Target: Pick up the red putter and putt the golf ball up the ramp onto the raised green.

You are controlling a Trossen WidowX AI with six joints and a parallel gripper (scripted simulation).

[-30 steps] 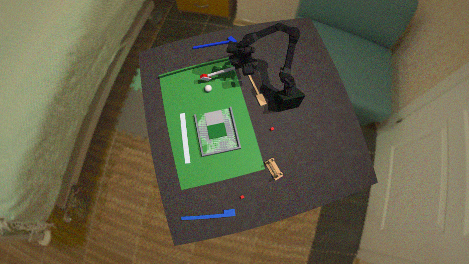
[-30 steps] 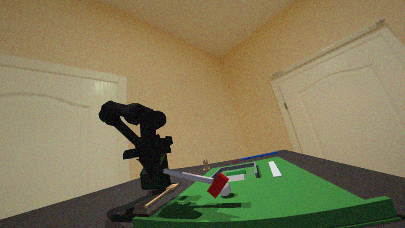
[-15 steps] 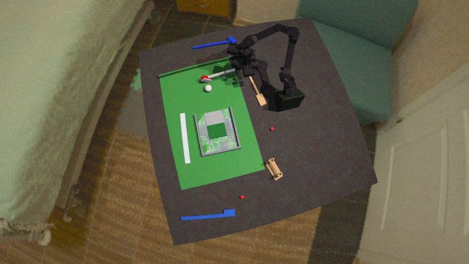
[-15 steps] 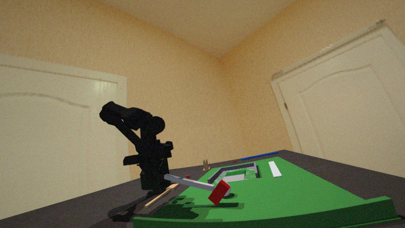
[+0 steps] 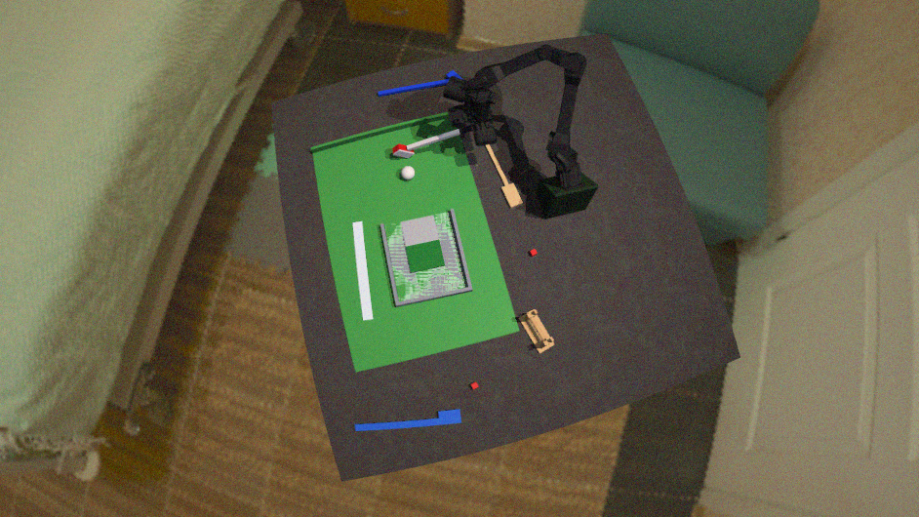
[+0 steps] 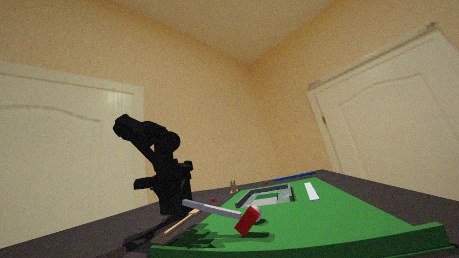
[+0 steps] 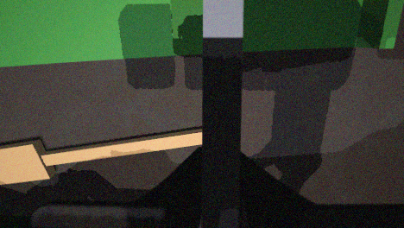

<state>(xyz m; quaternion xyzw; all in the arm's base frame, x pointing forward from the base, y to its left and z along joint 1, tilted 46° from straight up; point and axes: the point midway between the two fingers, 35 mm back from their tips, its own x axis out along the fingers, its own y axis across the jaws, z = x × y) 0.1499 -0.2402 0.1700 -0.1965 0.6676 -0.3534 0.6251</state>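
Right now the red putter is 13 cm ahead of my gripper tip, 2 cm to the right of it and 1 cm below it. Round my gripper tip: white strip (48 cm ahead, 26 cm to the left, 7 cm below); then wooden stand (8 cm ahead, 62 cm to the left, 4 cm below); then white golf ball (24 cm ahead, 3 cm to the left, 5 cm below).
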